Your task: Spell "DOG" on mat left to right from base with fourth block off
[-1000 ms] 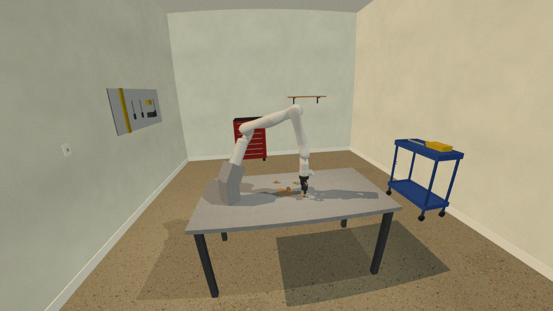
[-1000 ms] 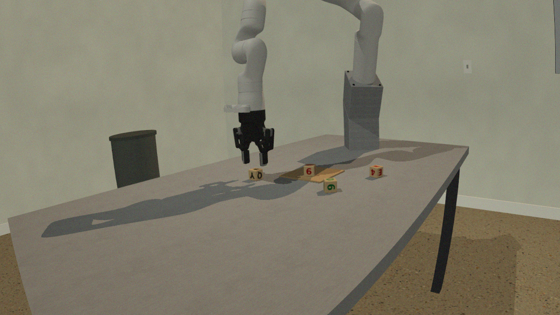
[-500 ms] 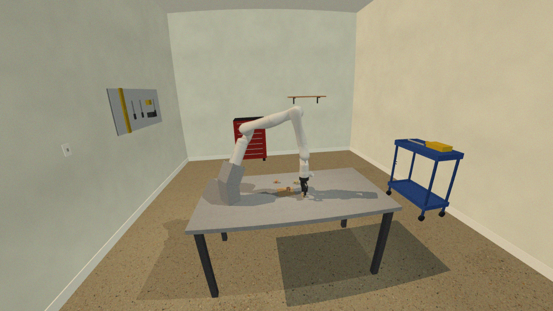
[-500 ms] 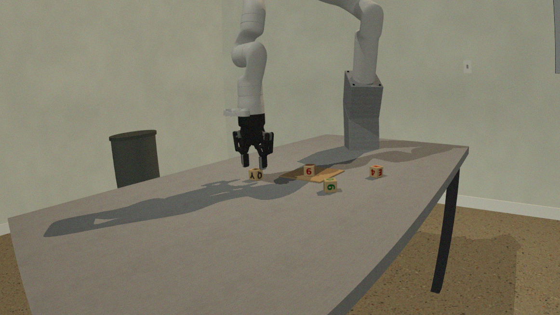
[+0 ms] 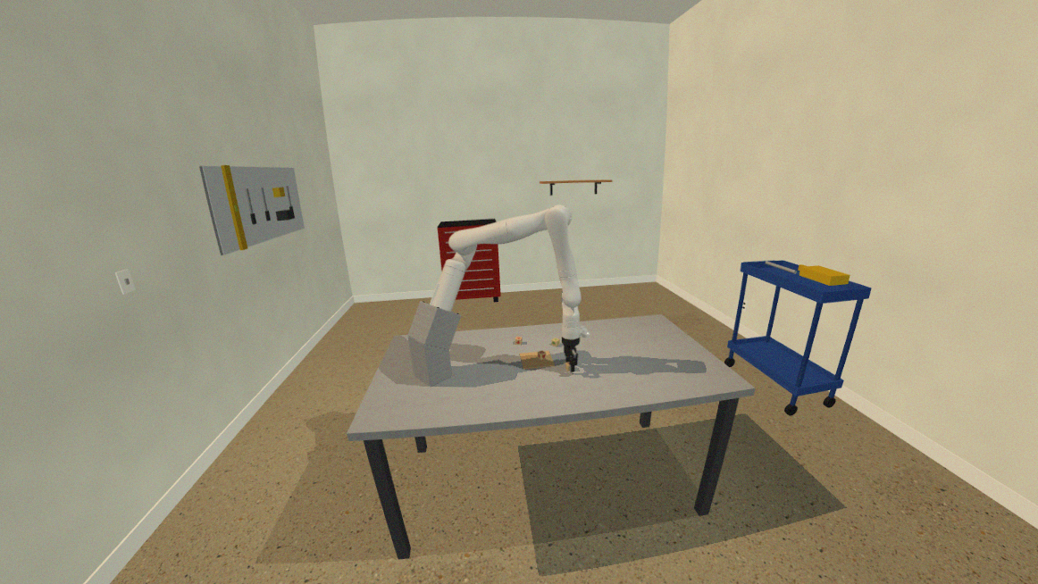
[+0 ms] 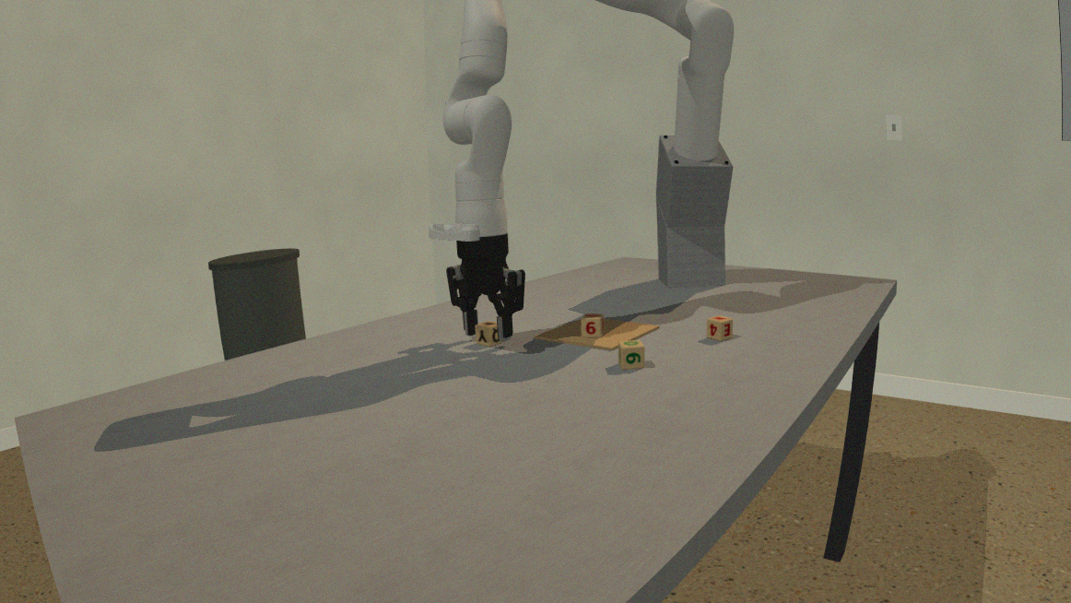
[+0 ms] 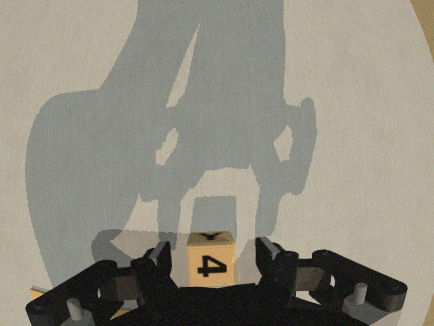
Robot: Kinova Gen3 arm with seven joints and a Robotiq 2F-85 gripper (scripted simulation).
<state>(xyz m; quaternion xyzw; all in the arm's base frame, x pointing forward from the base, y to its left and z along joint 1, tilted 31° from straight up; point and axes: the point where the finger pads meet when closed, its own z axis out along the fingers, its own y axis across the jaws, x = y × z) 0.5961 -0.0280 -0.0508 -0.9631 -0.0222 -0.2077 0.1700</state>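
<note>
Right now my hand is 1 cm above the G block. Also, from my hand: O block: 11 cm behind, 11 cm to the left; tan mat: 14 cm behind, 10 cm to the left, 2 cm below; D block: 4 cm behind, 24 cm to the left, 1 cm below.
</note>
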